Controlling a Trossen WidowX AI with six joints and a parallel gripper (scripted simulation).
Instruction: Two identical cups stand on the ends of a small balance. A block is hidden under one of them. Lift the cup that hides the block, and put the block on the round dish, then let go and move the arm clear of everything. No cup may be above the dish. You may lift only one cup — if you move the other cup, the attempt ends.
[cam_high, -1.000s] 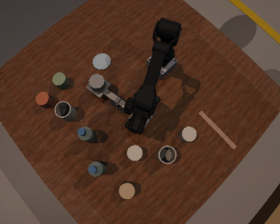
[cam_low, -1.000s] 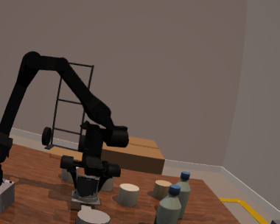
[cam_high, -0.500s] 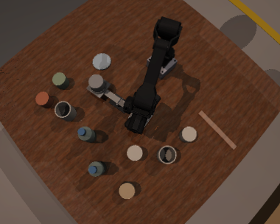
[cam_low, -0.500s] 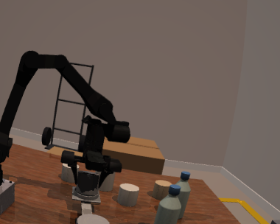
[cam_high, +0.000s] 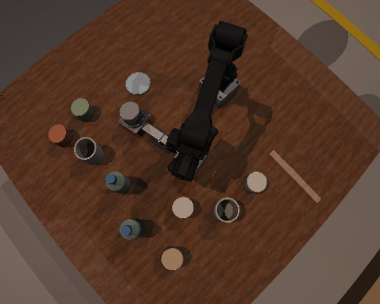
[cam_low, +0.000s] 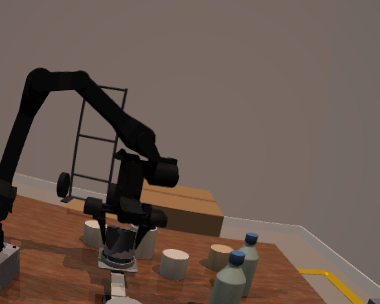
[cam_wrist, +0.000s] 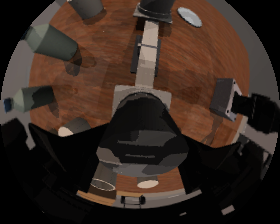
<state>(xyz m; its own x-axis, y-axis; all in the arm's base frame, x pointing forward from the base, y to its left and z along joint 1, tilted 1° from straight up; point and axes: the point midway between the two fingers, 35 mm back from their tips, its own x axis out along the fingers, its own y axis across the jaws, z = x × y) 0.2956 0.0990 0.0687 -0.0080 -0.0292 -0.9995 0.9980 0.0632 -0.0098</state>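
Now: the pale green block 20 mm below my gripper tip and 10 mm to the right of it. Also, from my gripper tip: small balance: 130 mm to the right, 70 mm below, 10 mm ahead; round pale blue dish: 360 mm to the right, 110 mm behind, 90 mm below.
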